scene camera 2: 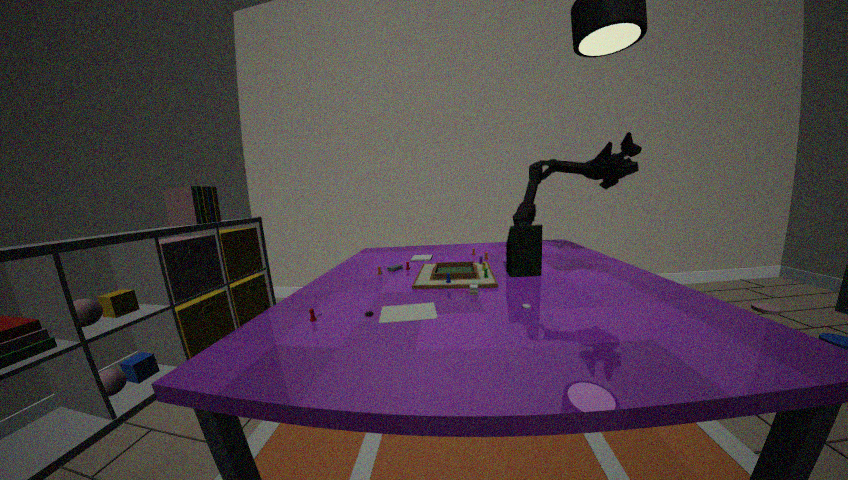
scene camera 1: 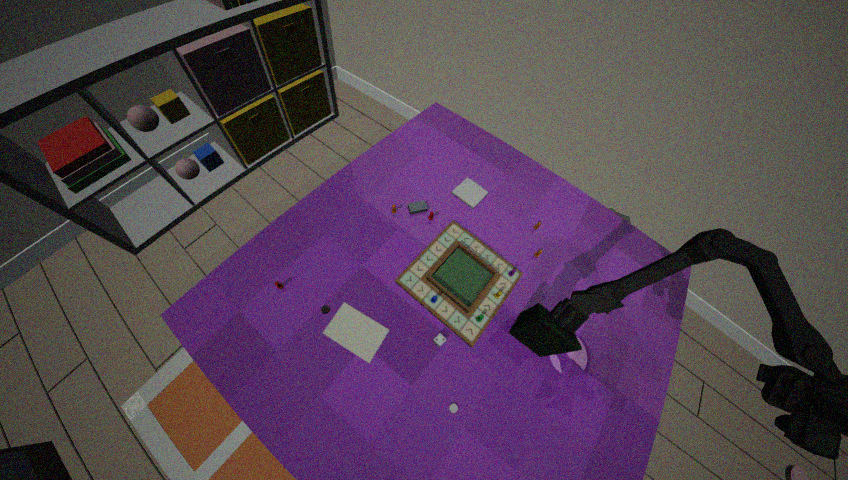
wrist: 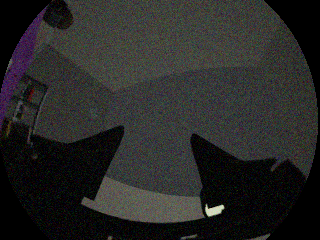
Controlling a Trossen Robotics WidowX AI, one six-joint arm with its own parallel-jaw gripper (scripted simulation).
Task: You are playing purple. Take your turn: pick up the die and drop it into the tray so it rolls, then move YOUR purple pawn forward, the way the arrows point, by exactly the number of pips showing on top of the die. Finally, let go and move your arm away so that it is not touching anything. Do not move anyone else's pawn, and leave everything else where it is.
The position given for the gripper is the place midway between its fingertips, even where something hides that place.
The gripper [scene camera 2: 620, 137] is open, with nothing in its grasp. Further things: a green tray [scene camera 1: 463, 277].
The gripper is seen too in the wrist view [wrist: 158, 133].
